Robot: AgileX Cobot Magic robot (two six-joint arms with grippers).
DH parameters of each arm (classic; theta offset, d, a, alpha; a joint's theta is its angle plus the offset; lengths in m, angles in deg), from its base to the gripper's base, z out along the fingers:
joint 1: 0 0.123 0 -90
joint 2: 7.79 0 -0.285 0
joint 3: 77.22 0 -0.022 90
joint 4: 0 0.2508 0 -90
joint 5: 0 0 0.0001 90
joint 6: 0 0.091 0 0
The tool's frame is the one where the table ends.
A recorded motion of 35 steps. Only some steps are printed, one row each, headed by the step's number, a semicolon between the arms.
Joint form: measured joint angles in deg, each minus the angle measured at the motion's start. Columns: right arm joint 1, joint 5, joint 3, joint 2, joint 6, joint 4; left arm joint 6, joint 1, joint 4, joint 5, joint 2, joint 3.
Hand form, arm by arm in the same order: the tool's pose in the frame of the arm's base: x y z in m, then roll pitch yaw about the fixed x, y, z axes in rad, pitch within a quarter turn. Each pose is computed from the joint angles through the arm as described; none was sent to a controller.
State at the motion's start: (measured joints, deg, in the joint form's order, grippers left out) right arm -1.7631 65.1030 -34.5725 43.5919 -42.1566 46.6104; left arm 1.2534 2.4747 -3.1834 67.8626 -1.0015 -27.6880
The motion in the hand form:
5: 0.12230 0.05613 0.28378 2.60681 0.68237 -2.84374; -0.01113 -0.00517 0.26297 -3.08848 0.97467 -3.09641
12: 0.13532 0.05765 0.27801 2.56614 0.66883 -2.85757; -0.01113 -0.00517 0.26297 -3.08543 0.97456 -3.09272
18: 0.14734 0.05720 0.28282 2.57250 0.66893 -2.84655; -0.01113 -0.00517 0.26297 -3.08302 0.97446 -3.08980
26: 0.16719 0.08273 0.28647 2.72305 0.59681 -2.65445; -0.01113 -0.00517 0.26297 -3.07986 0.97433 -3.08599
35: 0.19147 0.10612 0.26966 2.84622 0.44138 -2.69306; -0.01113 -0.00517 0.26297 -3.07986 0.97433 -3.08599
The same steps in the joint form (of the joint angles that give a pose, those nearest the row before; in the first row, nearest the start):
5: 0.00 -1.02 0.00 3.83 -2.35 0.36; -0.12 0.00 0.00 0.00 0.00 0.00
12: 0.00 -2.10 0.00 7.78 -5.22 2.99; -0.23 0.00 0.00 0.00 0.00 0.00
18: 0.00 -2.21 -2.44 10.69 -5.96 2.97; -0.33 0.00 0.00 0.00 0.00 0.00
26: 12.88 -7.12 -8.74 17.32 2.21 -7.28; -0.45 0.00 0.00 0.00 0.00 0.00
35: 23.07 -13.50 -12.62 25.58 22.35 -22.39; -0.45 0.00 0.00 0.00 0.00 0.00

